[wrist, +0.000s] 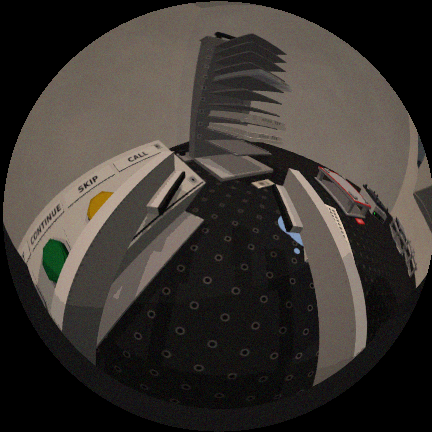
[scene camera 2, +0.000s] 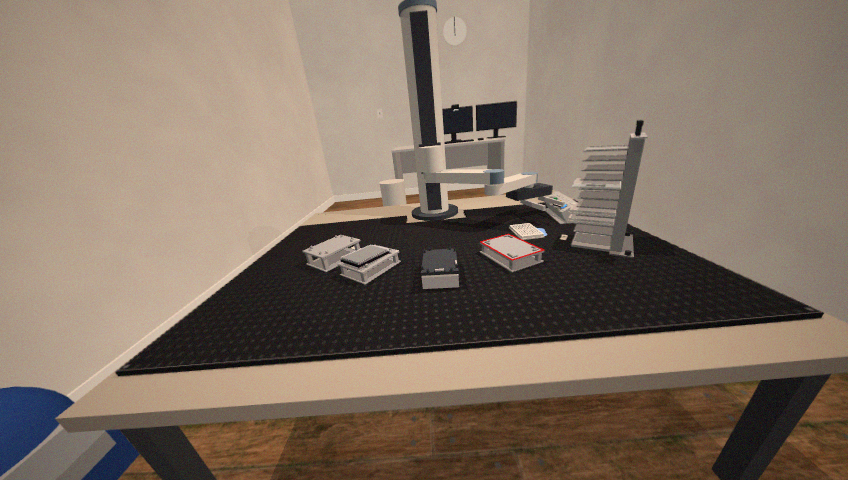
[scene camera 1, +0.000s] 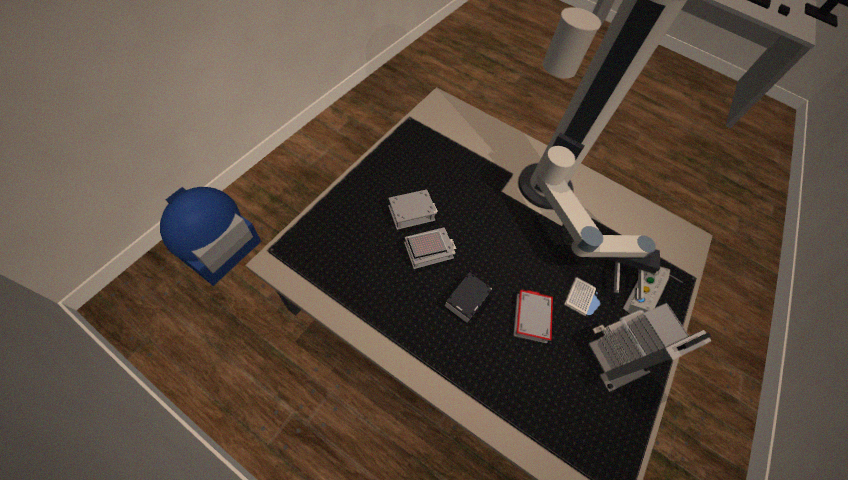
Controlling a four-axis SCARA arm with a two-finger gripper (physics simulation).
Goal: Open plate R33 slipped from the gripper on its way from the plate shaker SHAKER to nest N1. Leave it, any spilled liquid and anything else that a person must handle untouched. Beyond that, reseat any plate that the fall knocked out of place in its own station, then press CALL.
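Frame: origin at the arm's base, x left, y back, z up, level; centimetres.
Seen in the pictures: gripper, between the fingertips: point(wrist: 230, 168) point(scene camera 2: 554, 206) point(scene camera 1: 628, 295); arm's base, origin of its link: point(scene camera 2: 434, 213).
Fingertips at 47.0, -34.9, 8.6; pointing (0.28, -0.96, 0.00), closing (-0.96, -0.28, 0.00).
Pixels of each thing's top centre, then the offset from my fingertips to it, as dx, dy, dz. "spot": a spot on its surface instead.
- button panel, centre of its top: point(wrist: 60, 198) point(scene camera 1: 656, 286) point(scene camera 2: 562, 196) +7.8, +9.3, +1.1
- Open plate R33, centre of its top: point(wrist: 327, 224) point(scene camera 1: 581, 295) point(scene camera 2: 525, 229) -13.6, -6.9, -5.9
- plate, centre of its top: point(scene camera 2: 364, 251) point(scene camera 1: 427, 242) -71.8, -25.9, -0.5
- dark shaker, a spot on its surface: point(scene camera 2: 439, 261) point(scene camera 1: 467, 296) spot: -48.6, -34.9, -1.8
- small pale square, a spot on its surface: point(wrist: 262, 184) point(scene camera 1: 599, 327) point(scene camera 2: 562, 236) spot: -2.6, -13.8, -7.1
- red-rimmed nest, centre of its top: point(wrist: 347, 183) point(scene camera 2: 510, 244) point(scene camera 1: 536, 313) -25.6, -25.7, -2.7
- grey nest, centre of its top: point(scene camera 2: 331, 242) point(scene camera 1: 412, 203) -86.2, -14.7, -0.7
My gripper point(scene camera 1: 628, 292) point(wrist: 230, 168) is shut and empty, with a gap between its fingers. One finger is at the button panel point(scene camera 1: 660, 283) point(wrist: 107, 167). In the scene view from above, the CALL button point(scene camera 1: 640, 299) shows bright blue beside that fingertip; in the wrist view the finger hides it. Contact cannot be told. Open plate R33 point(scene camera 1: 581, 294) point(scene camera 2: 526, 230) lies on the mat beside spilled blue liquid point(scene camera 1: 592, 305) point(scene camera 2: 541, 231) point(wrist: 288, 230). Another plate point(scene camera 1: 428, 244) point(scene camera 2: 365, 255) is on a nest; its exact seating is unclear. The dark shaker point(scene camera 1: 470, 294) point(scene camera 2: 439, 261) bears no visible plate.
A tall plate rack point(scene camera 2: 632, 196) point(wrist: 200, 100) stands by the panel, with labelled plates point(wrist: 270, 135) on lower shelves. A small pale square point(scene camera 1: 599, 328) point(scene camera 2: 563, 237) point(wrist: 262, 184) lies near its base. A red-rimmed nest point(scene camera 1: 534, 315) point(scene camera 2: 511, 246) and a grey nest point(scene camera 1: 412, 206) point(scene camera 2: 333, 245) stand on the mat.
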